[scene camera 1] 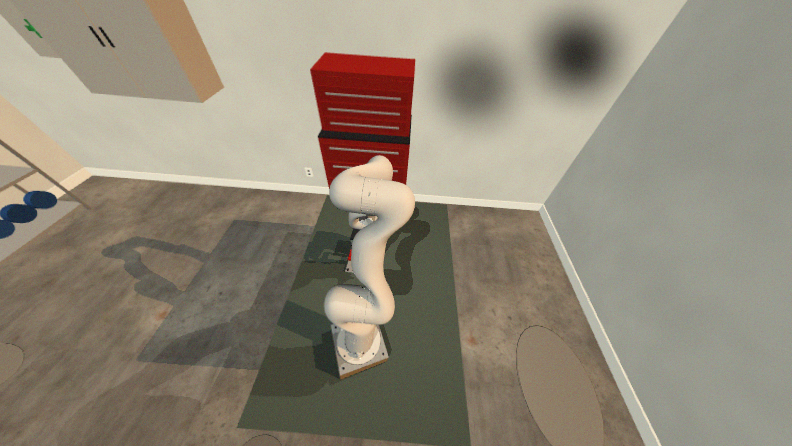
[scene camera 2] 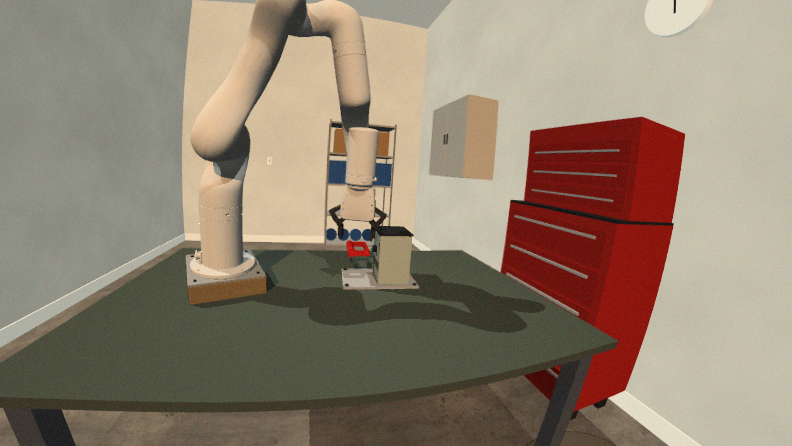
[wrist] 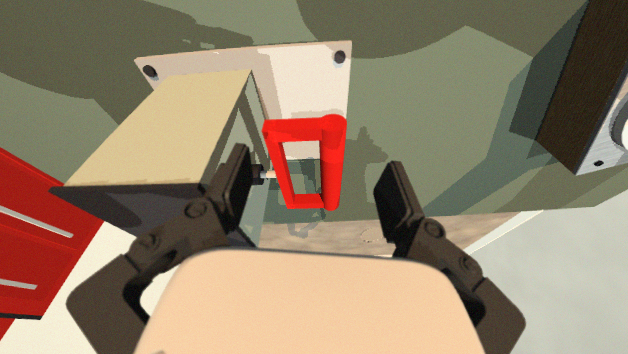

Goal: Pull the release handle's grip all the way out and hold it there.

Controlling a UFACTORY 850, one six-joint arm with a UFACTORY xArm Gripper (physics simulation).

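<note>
The release handle's red grip (scene camera 1: 349, 255) (scene camera 2: 359, 254) (wrist: 332, 172) is a rectangular loop with a thick round outer bar. It sticks out from the side of a cream box (scene camera 2: 396, 260) (wrist: 160, 125) with a black top. A short pale shaft (wrist: 270, 174) shows between the loop and a black collar on the box. The box stands on a light base plate (scene camera 1: 349, 267) (scene camera 2: 354, 281) (wrist: 310, 80). My gripper (scene camera 2: 359, 232) (wrist: 317, 168) is wide open and empty, above the grip. In the wrist view its left finger overlaps the box's edge. The arm hides the fingers in scene camera 1.
The dark green table (scene camera 1: 415, 360) (scene camera 2: 277, 343) carries the handle unit and the arm's base block (scene camera 2: 227, 289) (wrist: 575, 110). A tall red tool cabinet (scene camera 1: 365, 66) (scene camera 2: 587, 177) (wrist: 30, 260) stands beyond the box's side of the table. A wall cabinet (scene camera 2: 482, 138) hangs behind.
</note>
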